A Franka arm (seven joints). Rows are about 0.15 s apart.
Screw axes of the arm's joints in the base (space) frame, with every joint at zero. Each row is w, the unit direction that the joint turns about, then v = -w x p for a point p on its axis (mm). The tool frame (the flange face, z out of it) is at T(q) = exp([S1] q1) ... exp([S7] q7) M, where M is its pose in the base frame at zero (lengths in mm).
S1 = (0, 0, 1, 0.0, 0.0, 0.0)
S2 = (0, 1, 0, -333.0, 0.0, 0.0)
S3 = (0, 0, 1, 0.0, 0.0, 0.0)
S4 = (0, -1, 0, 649.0, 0.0, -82.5)
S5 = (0, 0, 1, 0.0, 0.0, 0.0)
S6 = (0, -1, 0, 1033.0, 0.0, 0.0)
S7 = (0, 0, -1, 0.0, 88.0, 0.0)
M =
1 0 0 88.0
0 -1 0 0.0
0 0 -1 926.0
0 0 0 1
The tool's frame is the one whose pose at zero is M.
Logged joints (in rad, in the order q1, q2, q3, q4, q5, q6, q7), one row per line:
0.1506, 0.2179, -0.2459, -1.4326, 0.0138, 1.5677, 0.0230
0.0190, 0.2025, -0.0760, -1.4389, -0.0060, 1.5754, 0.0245
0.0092, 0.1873, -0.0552, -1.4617, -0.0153, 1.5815, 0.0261
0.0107, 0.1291, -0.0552, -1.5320, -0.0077, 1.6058, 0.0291
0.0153, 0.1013, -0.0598, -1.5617, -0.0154, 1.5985, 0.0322
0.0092, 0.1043, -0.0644, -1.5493, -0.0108, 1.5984, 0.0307
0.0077, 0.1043, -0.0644, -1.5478, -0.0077, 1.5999, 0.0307
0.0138, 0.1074, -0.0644, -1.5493, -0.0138, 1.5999, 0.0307
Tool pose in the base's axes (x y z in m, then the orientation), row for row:
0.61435, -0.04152, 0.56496, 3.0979, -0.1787, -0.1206
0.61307, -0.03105, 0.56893, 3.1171, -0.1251, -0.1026
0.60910, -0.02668, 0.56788, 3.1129, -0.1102, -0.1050
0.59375, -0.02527, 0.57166, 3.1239, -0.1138, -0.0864
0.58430, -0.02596, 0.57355, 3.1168, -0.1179, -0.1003
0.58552, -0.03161, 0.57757, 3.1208, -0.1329, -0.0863
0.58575, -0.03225, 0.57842, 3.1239, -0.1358, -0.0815
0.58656, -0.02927, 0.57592, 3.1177, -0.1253, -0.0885
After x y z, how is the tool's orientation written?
As a rotation vector, in radians.
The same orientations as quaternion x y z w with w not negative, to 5 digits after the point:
0.99742, -0.05754, -0.03883, 0.01810
0.99860, -0.04008, -0.03287, 0.01015
0.99873, -0.03536, -0.03369, 0.01249
0.99893, -0.03639, -0.02763, 0.00721
0.99871, -0.03778, -0.03214, 0.01048
0.99868, -0.04253, -0.02762, 0.00839
0.99869, -0.04341, -0.02606, 0.00684
0.99874, -0.04014, -0.02835, 0.01006

